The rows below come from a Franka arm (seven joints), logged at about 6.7 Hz.
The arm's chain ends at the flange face. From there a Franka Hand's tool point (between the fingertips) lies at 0.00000 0.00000 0.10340 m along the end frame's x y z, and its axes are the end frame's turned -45 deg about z.
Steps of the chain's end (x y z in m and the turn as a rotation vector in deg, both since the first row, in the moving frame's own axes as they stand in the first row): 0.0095, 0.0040, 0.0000, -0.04, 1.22, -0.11; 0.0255, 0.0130, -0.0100, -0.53, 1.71, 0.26; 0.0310, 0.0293, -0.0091, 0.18, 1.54, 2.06; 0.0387, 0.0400, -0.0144, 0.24, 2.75, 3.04; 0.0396, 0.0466, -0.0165, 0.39, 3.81, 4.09; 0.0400, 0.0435, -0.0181, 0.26, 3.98, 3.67; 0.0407, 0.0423, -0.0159, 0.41, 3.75, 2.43
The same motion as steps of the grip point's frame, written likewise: 0.0054, 0.0112, 0.0000, -0.89, 0.83, -0.11; 0.0103, 0.0301, -0.0101, -1.58, 0.83, 0.26; 0.0034, 0.0444, -0.0091, -0.96, 1.22, 2.06; 0.0028, 0.0590, -0.0145, -1.77, 2.11, 3.04; 0.0002, 0.0655, -0.0167, -2.42, 2.97, 4.09; 0.0028, 0.0640, -0.0184, -2.63, 3.00, 3.67; 0.0041, 0.0631, -0.0161, -2.36, 2.94, 2.43
